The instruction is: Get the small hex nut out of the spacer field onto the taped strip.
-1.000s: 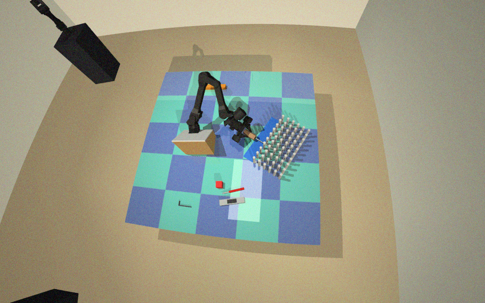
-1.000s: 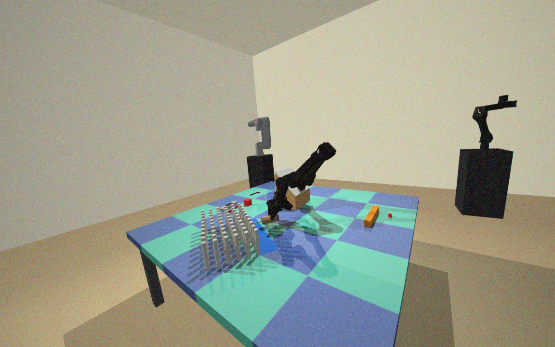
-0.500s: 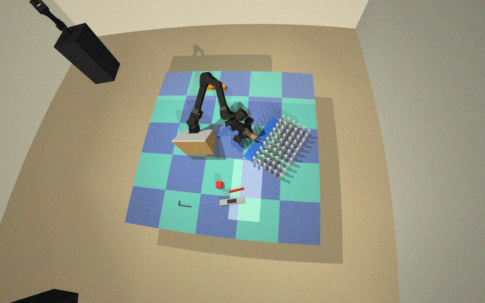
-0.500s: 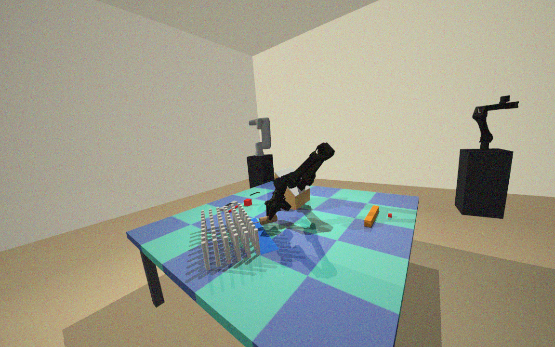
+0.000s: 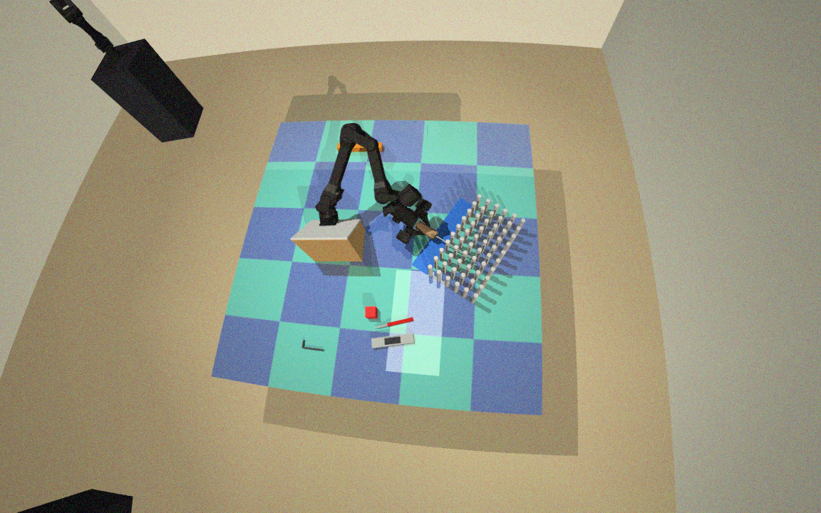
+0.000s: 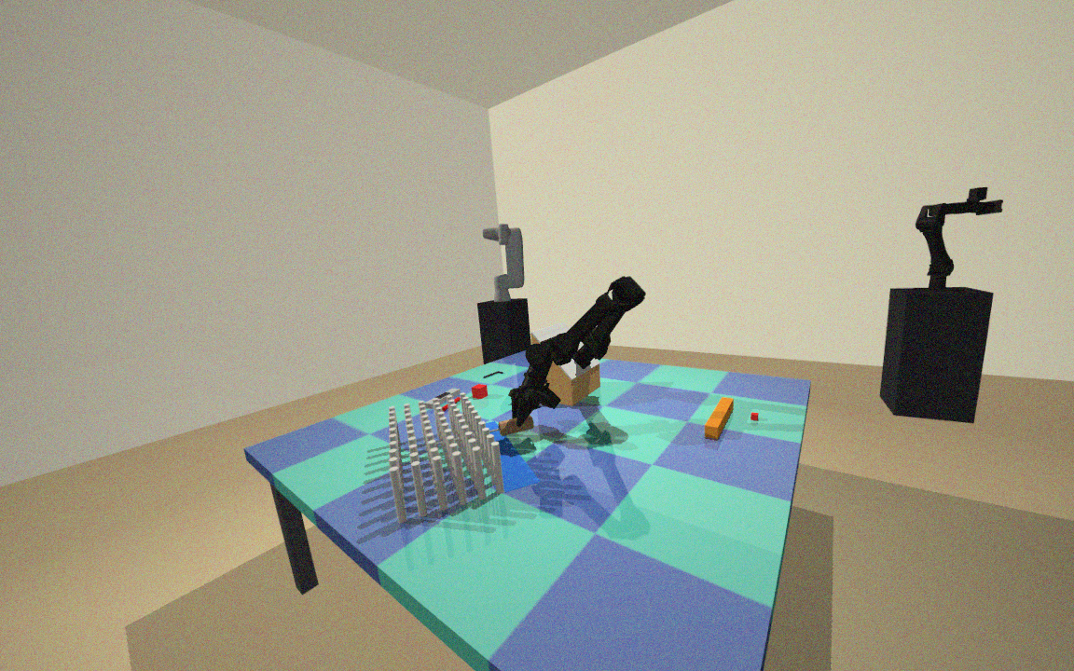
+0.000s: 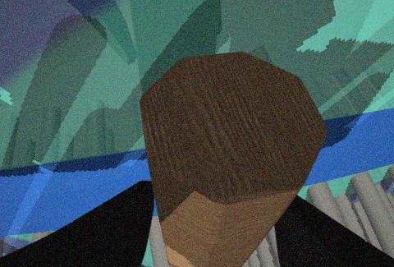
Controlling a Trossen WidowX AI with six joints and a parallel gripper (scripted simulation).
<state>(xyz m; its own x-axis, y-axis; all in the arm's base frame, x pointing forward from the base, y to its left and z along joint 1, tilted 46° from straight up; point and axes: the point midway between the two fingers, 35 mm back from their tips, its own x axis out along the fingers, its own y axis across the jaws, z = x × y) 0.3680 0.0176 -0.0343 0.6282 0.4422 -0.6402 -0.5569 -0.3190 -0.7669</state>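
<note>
The blue taped strip is 70 mm ahead of my gripper tip, 40 mm below it and 10 mm to the right of it. Round my gripper tip: grey bar: 430 mm to the right, 150 mm behind, 20 mm below; wooden-handled pick: 80 mm ahead, 60 mm to the right; red-handled tool: 370 mm to the right, 160 mm behind, 30 mm below.
</note>
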